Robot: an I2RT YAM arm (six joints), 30 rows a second.
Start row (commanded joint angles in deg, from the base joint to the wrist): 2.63 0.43 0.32 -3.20 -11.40 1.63
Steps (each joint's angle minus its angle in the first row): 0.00 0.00 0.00 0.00 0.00 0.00; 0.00 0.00 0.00 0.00 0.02 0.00; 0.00 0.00 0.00 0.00 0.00 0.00; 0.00 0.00 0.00 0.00 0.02 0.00; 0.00 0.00 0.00 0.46 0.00 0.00; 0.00 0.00 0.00 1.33 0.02 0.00; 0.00 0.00 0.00 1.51 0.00 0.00; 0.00 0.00 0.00 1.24 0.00 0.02; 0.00 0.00 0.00 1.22 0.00 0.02; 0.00 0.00 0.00 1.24 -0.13 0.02; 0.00 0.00 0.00 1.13 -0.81 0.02; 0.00 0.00 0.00 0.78 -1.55 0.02; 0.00 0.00 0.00 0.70 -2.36 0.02; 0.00 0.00 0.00 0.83 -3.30 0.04; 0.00 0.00 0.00 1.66 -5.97 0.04; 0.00 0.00 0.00 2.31 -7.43 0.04; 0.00 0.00 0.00 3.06 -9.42 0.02; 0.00 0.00 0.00 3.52 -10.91 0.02
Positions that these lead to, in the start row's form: 2.63 0.43 0.32 -3.20 -11.40 1.63; 2.63 0.43 0.32 -3.20 -11.38 1.63; 2.63 0.43 0.32 -3.20 -11.40 1.63; 2.63 0.43 0.32 -3.20 -11.38 1.63; 2.63 0.43 0.32 -2.74 -11.40 1.63; 2.63 0.43 0.32 -1.87 -11.38 1.63; 2.63 0.43 0.32 -1.69 -11.40 1.63; 2.63 0.43 0.32 -1.96 -11.40 1.65; 2.63 0.43 0.32 -1.98 -11.40 1.65; 2.63 0.43 0.32 -1.96 -11.53 1.65; 2.63 0.43 0.32 -2.07 -12.21 1.65; 2.63 0.43 0.32 -2.42 -12.95 1.65; 2.63 0.43 0.32 -2.50 -13.76 1.65; 2.63 0.43 0.32 -2.37 -14.70 1.67; 2.63 0.43 0.32 -1.54 -17.37 1.67; 2.63 0.43 0.32 -0.89 -18.83 1.67; 2.63 0.43 0.32 -0.14 -20.82 1.65; 2.63 0.43 0.32 0.32 -22.31 1.65
